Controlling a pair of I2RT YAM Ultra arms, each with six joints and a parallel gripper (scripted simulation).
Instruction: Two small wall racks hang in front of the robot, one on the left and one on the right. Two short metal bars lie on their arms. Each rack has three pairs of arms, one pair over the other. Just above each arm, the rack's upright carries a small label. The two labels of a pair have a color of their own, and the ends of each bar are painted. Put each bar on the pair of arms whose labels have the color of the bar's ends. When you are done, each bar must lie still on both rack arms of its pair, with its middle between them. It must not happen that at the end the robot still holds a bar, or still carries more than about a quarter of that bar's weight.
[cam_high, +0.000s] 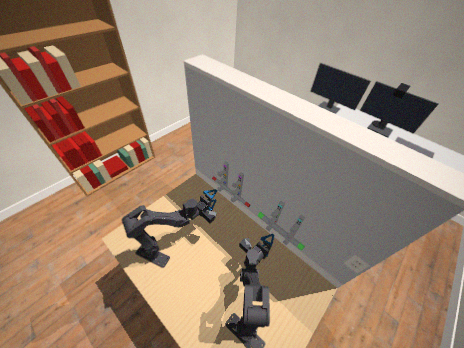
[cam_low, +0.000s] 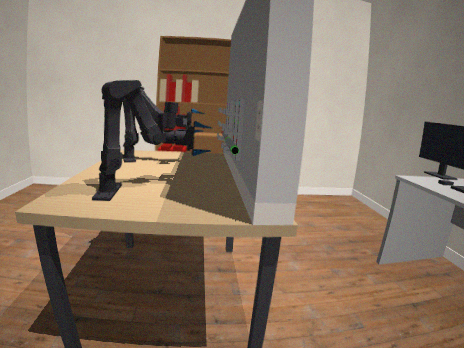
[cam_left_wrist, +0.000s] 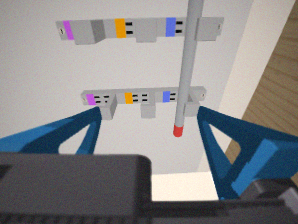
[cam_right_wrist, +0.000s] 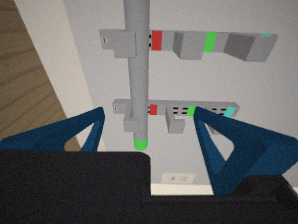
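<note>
The green-ended bar lies 9 cm ahead of my right hand, 2 cm below it and 1 cm to the right of it. Round my right hand: grey wall panel (23 cm above, 21 cm ahead, 15 cm to the left).
</note>
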